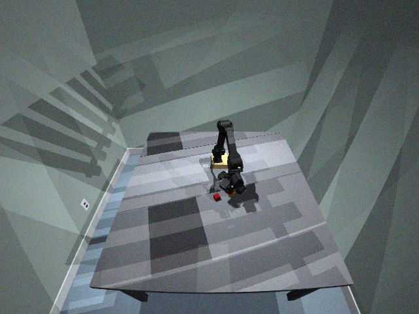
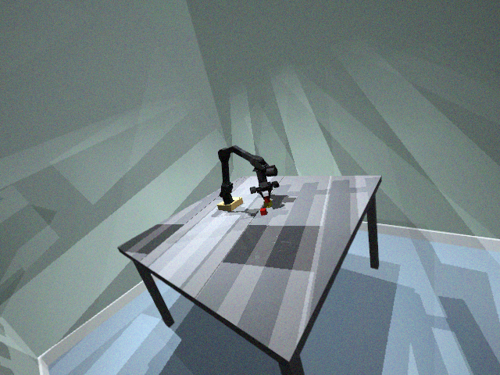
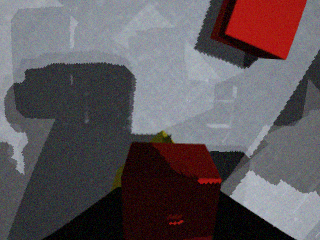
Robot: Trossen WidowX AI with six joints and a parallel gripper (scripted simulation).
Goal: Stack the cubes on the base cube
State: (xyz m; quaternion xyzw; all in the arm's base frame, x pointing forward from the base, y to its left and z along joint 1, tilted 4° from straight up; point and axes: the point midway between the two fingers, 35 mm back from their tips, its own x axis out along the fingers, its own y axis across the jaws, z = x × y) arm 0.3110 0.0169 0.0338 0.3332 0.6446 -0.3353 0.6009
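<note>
The yellow base cube is 4 cm below my gripper tip, 2 cm to the left of it and 1 cm behind it.
</note>
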